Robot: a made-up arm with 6 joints.
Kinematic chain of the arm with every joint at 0, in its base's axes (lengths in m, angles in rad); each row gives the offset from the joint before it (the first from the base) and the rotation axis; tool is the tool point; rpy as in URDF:
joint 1: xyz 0 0 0.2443 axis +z
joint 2: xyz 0 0 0 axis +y
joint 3: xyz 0.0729 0 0.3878 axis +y
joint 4: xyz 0.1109 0 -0.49 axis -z
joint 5: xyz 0 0 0 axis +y
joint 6: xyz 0.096 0 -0.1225 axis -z
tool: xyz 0 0 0 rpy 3.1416 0 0
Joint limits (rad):
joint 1: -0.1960..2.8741
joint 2: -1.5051..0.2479
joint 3: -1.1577..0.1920
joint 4: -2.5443..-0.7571
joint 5: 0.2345..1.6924
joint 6: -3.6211..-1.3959
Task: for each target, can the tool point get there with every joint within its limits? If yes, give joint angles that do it. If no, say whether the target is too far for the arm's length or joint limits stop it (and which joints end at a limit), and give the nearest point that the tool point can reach.
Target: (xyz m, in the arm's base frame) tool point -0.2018 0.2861 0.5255
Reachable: yes | joints 2.2514 -1.0667 -0.3696 -1.8458 0.8205 -3.3438
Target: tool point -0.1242 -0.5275 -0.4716
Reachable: no: joint limits stop it (at a limit: joint 1, joint 2) | nearest point 0.0394 -0.1154 -0.0055 | short by 0.643 m
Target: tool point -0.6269 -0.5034 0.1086
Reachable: no: joint limits stop it (at a limit: joint 1, joint 5) | nearest point -0.4719 0.0620 0.1086 | short by 0.586 m
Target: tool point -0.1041 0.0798 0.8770
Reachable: yes | joints 2.2992 -1.2715 -0.8525 -0.8935 0.4609 -1.9269
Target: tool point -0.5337 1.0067 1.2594
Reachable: no: too far | nearest point -0.2729 0.5148 0.7634 | short by 0.746 m
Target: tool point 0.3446 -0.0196 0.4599
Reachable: yes | joints 0.2082 -0.9090 -0.4531 -0.9386 1.4690 -2.7629
